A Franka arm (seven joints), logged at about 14 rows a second.
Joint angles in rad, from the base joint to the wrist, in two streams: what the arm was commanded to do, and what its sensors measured. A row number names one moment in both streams.
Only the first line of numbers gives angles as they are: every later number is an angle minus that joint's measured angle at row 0.
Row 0, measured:
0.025 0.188 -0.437 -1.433 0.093 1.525 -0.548
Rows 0 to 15, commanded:
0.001 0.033 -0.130 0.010 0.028 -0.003 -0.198
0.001 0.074 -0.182 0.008 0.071 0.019 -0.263
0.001 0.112 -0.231 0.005 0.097 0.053 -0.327
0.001 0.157 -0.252 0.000 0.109 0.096 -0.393
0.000 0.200 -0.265 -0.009 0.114 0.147 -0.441
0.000 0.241 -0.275 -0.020 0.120 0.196 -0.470
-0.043 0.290 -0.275 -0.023 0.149 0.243 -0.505
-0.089 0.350 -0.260 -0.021 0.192 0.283 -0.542
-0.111 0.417 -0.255 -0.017 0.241 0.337 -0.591
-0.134 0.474 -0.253 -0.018 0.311 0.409 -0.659
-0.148 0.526 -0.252 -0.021 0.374 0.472 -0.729
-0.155 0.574 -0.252 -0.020 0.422 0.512 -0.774
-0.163 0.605 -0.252 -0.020 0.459 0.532 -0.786
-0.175 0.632 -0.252 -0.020 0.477 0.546 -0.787
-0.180 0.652 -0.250 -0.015 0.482 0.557 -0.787
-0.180 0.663 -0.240 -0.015 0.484 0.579 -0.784
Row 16, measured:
-0.167 0.647 -0.250 -0.050 0.462 0.570 -0.769
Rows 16 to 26, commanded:
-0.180 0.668 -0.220 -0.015 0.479 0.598 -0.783
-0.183 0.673 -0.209 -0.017 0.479 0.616 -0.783
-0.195 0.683 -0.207 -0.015 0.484 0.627 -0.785
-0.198 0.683 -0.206 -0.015 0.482 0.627 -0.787
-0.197 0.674 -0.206 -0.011 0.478 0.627 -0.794
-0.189 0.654 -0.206 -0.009 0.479 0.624 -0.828
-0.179 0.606 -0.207 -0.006 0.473 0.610 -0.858
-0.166 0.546 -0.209 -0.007 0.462 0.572 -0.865
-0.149 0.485 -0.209 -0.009 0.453 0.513 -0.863
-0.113 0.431 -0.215 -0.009 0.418 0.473 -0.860
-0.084 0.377 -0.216 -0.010 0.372 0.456 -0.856
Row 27, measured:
-0.137 0.515 -0.216 0.030 0.434 0.511 -0.844
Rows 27 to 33, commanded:
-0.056 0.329 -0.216 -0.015 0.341 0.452 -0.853
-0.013 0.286 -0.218 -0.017 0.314 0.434 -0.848
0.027 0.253 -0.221 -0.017 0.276 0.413 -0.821
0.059 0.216 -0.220 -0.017 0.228 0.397 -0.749
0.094 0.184 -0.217 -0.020 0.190 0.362 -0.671
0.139 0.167 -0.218 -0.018 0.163 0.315 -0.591
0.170 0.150 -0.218 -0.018 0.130 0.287 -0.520
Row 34, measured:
0.106 0.202 -0.213 0.024 0.191 0.322 -0.632
